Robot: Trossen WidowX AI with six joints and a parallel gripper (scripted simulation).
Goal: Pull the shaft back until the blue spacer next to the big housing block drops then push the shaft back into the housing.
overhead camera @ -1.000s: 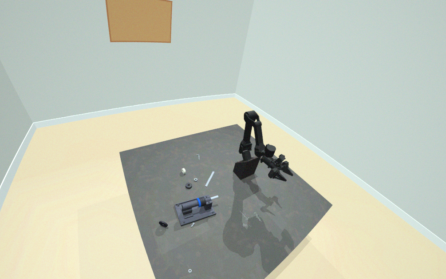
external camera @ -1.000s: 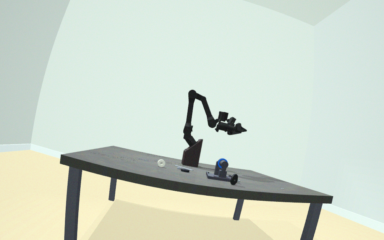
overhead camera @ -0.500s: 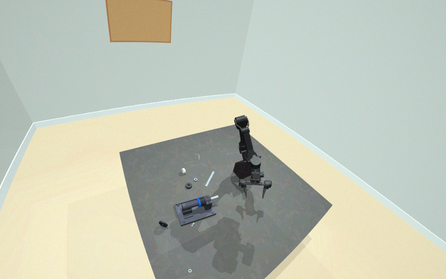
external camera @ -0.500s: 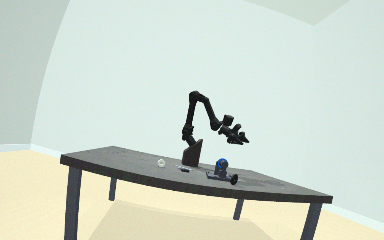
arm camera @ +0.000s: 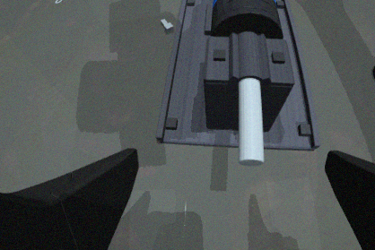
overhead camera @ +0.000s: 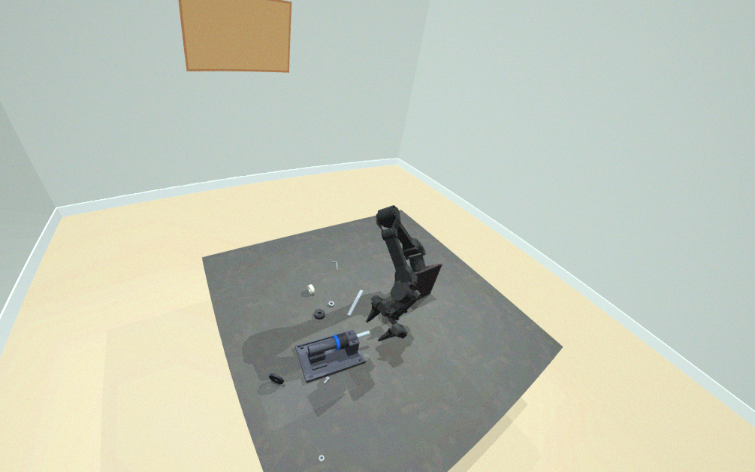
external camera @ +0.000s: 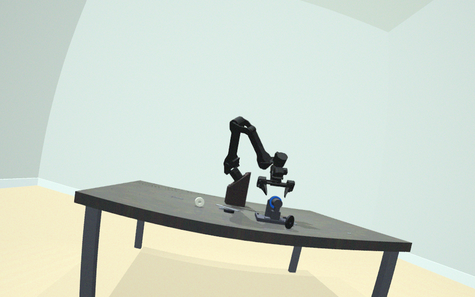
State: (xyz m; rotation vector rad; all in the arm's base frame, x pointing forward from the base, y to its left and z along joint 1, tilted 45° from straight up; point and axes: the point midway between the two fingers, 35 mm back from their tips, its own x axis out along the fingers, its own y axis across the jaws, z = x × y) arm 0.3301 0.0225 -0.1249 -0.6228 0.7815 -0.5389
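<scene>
Right now my gripper tip is 100 mm short of the shaft, 40 mm to the left of it and 20 mm above it. Round my gripper tip: blue spacer (130 mm ahead, 50 mm to the right, 20 mm below); white ring (360 mm to the right, 80 mm below, 40 mm ahead); bolt (220 mm ahead, 100 mm below, 20 mm to the left).
</scene>
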